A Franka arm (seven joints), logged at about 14 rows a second.
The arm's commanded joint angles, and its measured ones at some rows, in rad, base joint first. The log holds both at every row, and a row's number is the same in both.
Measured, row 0:
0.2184 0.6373 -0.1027 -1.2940 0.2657 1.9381 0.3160
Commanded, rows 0 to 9:
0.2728 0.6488 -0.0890 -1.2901 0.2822 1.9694 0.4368
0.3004 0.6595 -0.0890 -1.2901 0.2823 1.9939 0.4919
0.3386 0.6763 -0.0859 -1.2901 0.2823 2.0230 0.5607
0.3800 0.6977 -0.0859 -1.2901 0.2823 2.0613 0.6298
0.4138 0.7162 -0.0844 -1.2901 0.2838 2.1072 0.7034
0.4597 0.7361 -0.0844 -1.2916 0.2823 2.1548 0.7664
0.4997 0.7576 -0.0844 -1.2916 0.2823 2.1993 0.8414
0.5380 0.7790 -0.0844 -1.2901 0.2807 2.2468 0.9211
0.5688 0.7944 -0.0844 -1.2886 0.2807 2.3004 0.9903
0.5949 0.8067 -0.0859 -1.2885 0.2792 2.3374 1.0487
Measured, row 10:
0.5519 0.7853 -0.0729 -1.2982 0.2690 2.2755 0.9452
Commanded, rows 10 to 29:
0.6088 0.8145 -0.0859 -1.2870 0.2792 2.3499 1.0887
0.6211 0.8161 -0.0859 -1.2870 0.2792 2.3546 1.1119
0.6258 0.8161 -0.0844 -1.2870 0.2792 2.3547 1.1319
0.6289 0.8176 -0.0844 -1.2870 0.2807 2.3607 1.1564
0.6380 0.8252 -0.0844 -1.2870 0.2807 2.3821 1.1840
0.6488 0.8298 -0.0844 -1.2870 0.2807 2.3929 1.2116
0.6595 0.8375 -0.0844 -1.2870 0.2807 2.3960 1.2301
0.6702 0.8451 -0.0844 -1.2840 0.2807 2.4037 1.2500
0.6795 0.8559 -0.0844 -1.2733 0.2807 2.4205 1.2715
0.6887 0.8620 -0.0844 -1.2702 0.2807 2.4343 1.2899
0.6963 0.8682 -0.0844 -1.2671 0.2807 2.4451 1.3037
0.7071 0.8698 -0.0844 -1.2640 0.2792 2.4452 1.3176
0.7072 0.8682 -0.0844 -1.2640 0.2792 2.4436 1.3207
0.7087 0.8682 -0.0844 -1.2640 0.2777 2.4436 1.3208
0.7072 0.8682 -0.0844 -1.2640 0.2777 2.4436 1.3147
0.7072 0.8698 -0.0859 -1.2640 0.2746 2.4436 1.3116
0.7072 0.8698 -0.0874 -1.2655 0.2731 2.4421 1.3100
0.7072 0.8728 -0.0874 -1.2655 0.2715 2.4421 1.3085
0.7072 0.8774 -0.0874 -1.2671 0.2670 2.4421 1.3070
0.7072 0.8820 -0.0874 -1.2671 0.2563 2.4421 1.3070
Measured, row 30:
0.7022 0.8585 -0.0812 -1.2923 0.2668 2.4422 1.3036
